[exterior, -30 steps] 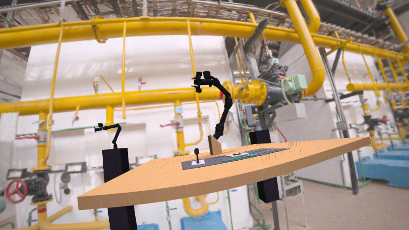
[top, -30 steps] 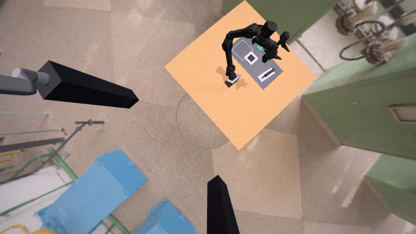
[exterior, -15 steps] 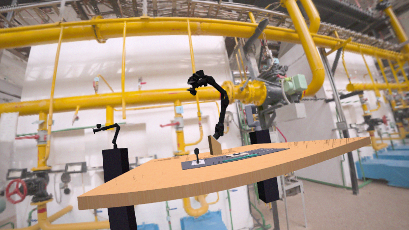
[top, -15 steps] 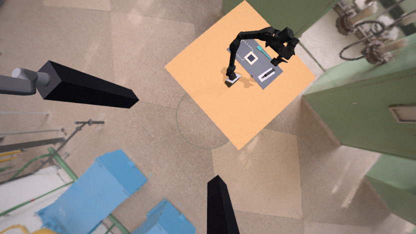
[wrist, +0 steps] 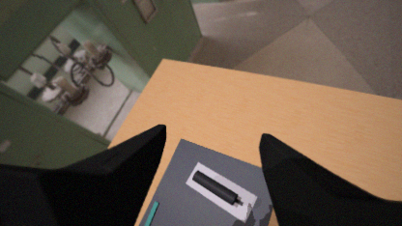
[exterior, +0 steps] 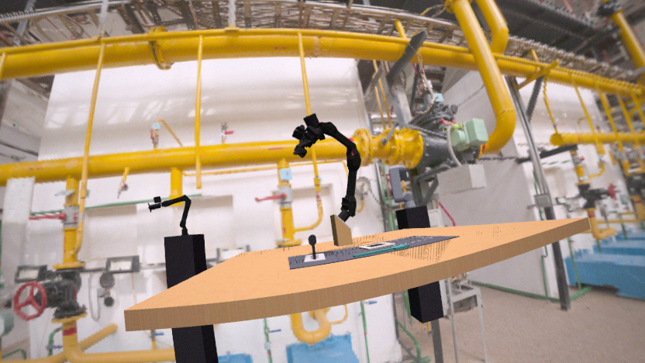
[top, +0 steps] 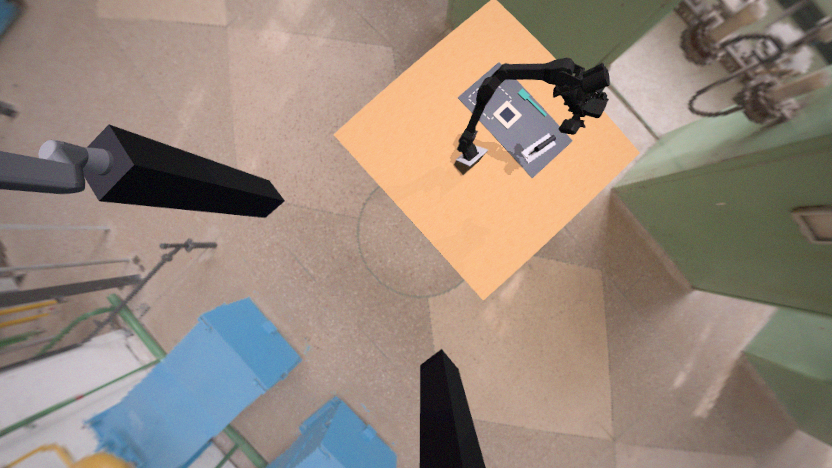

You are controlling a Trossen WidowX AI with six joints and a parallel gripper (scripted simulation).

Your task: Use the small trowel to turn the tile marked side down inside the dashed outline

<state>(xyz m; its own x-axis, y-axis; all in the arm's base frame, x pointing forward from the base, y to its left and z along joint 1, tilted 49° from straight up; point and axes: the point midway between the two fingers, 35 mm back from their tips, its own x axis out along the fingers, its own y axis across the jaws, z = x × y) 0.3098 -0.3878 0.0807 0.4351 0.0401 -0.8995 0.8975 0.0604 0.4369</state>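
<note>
Right now the small trowel is 60 mm ahead of my gripper tip, 20 mm to the left of it and 440 mm below it. From my gripper tip the other things lie so: grey mat 90 mm ahead, 240 mm to the left, 500 mm below; then teal trowel 230 mm ahead, 270 mm to the left, 470 mm below; then tile 60 mm ahead, 290 mm to the left, 470 mm below.
</note>
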